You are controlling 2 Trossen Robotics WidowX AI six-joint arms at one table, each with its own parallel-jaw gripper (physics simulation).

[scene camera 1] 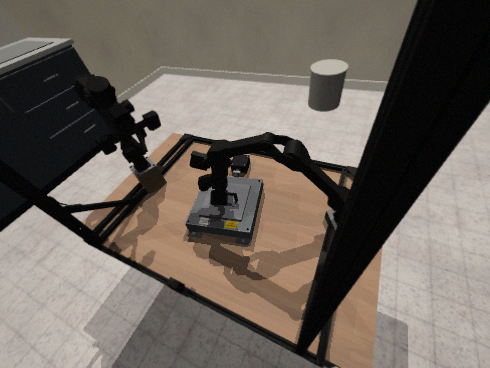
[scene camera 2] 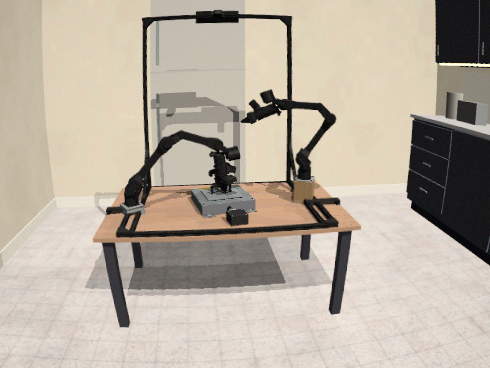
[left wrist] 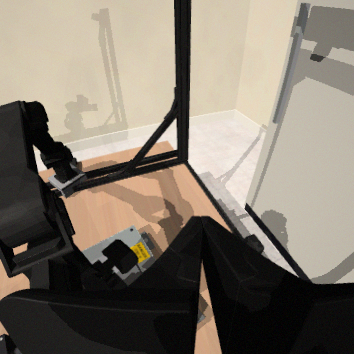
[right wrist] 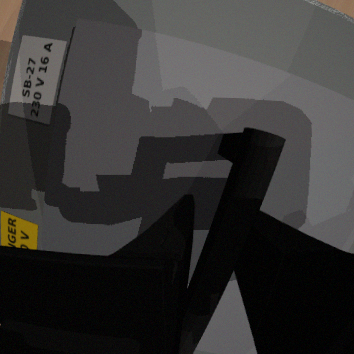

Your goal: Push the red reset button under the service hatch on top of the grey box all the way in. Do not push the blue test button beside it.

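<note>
The grey box (scene camera 1: 252,204) (scene camera 2: 218,206) (left wrist: 95,249) (right wrist: 211,70) sits in the middle of the table, with the raised hatch panel (scene camera 1: 244,191) on its top. My right gripper (scene camera 1: 219,201) (scene camera 2: 222,189) (right wrist: 206,203) points straight down onto the hatch and is shut on the black hatch handle (right wrist: 256,147). The red and blue buttons are hidden in every view. My left gripper (scene camera 2: 243,120) (left wrist: 199,223) is shut and empty. It hangs high above the table, well away from the box.
A small black box (scene camera 1: 240,164) (scene camera 2: 237,216) lies on the table next to the grey box. A yellow warning label (scene camera 1: 231,224) (left wrist: 140,250) marks the box top. A tan block (scene camera 1: 150,179) (scene camera 2: 303,190) carries the left arm. Black frame rails (scene camera 2: 225,231) edge the table.
</note>
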